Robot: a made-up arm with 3 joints. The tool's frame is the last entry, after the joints. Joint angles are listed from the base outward. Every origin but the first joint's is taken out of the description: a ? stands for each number. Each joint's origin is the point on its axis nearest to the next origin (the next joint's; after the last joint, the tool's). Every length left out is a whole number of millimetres.
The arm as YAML. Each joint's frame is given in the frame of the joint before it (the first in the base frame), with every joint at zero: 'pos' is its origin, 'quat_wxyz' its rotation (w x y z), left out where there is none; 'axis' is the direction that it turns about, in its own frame. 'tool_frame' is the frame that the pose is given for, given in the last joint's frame.
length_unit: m
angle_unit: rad
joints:
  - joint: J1
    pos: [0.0, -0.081, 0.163]
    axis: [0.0, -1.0, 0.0]
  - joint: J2
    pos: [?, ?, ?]
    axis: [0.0, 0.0, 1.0]
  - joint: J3
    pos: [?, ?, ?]
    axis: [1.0, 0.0, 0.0]
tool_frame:
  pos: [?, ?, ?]
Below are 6 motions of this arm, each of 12 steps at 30 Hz.
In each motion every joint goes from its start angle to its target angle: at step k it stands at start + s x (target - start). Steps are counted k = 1, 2, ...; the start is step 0. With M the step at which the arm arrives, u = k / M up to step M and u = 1 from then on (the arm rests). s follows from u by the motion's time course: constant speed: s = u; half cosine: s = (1 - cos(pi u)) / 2; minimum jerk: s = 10 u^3 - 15 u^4 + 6 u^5.
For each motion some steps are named. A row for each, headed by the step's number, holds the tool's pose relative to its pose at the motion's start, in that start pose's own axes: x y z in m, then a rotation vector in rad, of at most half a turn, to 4 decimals.
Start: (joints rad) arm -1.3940 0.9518 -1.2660
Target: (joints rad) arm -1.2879 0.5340 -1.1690
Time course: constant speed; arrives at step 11
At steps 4, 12:
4: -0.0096 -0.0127 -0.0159 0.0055 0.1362 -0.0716
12: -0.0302 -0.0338 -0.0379 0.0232 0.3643 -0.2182

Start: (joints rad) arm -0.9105 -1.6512 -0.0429
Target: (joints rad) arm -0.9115 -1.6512 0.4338
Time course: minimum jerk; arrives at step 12
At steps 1, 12:
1: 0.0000 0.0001 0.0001 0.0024 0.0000 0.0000
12: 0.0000 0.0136 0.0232 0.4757 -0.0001 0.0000

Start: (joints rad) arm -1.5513 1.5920 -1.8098
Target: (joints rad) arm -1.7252 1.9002 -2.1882
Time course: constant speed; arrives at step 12
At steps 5, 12:
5: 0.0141 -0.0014 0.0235 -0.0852 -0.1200 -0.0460
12: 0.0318 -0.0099 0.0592 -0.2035 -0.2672 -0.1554

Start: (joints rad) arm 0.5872 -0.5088 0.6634
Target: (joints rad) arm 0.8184 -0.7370 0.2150
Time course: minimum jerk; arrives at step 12
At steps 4, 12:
4: 0.0065 0.0002 0.0032 -0.0694 -0.0618 -0.0149
12: 0.0283 -0.0011 0.0183 -0.3100 -0.2678 -0.1260

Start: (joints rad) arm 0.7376 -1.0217 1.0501
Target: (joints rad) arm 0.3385 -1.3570 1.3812
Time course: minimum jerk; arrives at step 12
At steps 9, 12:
9: -0.0344 -0.0458 0.0644 -0.0368 -0.2252 -0.2370
12: -0.0391 -0.0485 0.0728 -0.0447 -0.2568 -0.2535

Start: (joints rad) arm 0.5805 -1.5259 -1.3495
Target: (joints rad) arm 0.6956 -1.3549 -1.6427
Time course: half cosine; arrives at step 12
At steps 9, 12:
9: 0.0148 -0.0039 0.0255 -0.1522 -0.1464 0.0025
12: 0.0174 -0.0051 0.0302 -0.1782 -0.1716 -0.0022

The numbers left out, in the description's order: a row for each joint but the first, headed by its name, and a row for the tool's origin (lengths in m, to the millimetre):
J2: 0.077 0.0 -0.156
J3: 0.102 -0.062 0.0
tool: 0.0 0.041 -0.04

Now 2 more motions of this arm.
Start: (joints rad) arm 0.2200 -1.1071 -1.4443
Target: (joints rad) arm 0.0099 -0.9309 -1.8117
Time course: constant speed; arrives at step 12
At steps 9, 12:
9: -0.0003 -0.0094 -0.0230 -0.4111 -0.1336 0.0787
12: 0.0000 -0.0130 -0.0288 -0.5452 -0.1836 0.1012

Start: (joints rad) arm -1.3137 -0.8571 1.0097
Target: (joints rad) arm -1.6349 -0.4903 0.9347
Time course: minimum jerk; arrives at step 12
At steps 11, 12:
11: -0.0404 -0.0428 -0.0228 -0.2741 0.4410 -0.0035
12: -0.0407 -0.0431 -0.0228 -0.2753 0.4433 -0.0036

